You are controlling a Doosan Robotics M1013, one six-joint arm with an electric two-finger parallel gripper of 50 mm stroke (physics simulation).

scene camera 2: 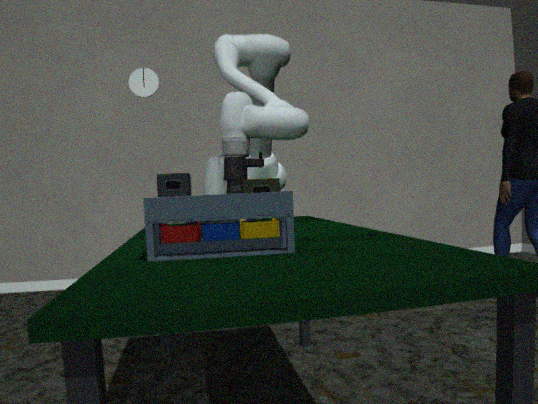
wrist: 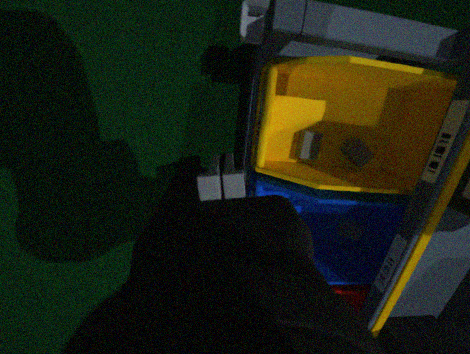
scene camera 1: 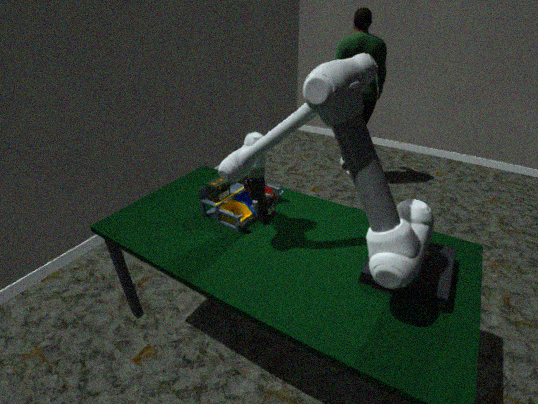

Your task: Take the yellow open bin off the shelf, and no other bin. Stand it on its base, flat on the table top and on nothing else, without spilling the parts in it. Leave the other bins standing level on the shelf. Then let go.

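Places are measured from the arm's base along level axes (x back, y right, z up), in millimetres.
Where they show: gripper, between the fingertips: [scene camera 2: 242, 220] [wrist: 224, 166] [scene camera 1: 256, 211].
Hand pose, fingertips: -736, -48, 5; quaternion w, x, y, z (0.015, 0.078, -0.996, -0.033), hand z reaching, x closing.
Note:
Each offset is from my fingertips to the top centre of the thing, as dx, dy, dz. Level surfaces: height alone.
The yellow open bin {-119, -38, +10} [scene camera 1: 241, 209] [scene camera 2: 260, 229] [wrist: 295, 117] stands in the end place of the grey shelf [scene camera 1: 236, 226] [scene camera 2: 217, 206] [wrist: 375, 29], with small grey parts inside. The blue bin {-119, +74, +10} [scene camera 1: 244, 197] [scene camera 2: 220, 231] [wrist: 365, 250] is beside it, then the red bin {-115, +186, +10} [scene camera 2: 180, 233] [wrist: 355, 296]. My gripper [wrist: 224, 166] is shut, its two fingertips together, and I make out no bin or part between them. In the wrist view it is just off the shelf's open front, near the border between the yellow and blue bins. Its fingertips are hidden behind the shelf in scene camera 2.
A dark box {-210, +194, +153} [scene camera 2: 174, 178] and an olive box {-218, -37, +128} [scene camera 2: 262, 183] [scene camera 1: 216, 185] stand on top of the shelf, close to my gripper's body. A yellow strip {-169, +75, +41} [wrist: 425, 240] runs along the shelf's top edge. The shelf stands on the green table {dz -71} [scene camera 1: 300, 280] [scene camera 2: 375, 265]. A person [scene camera 1: 362, 45] stands behind.

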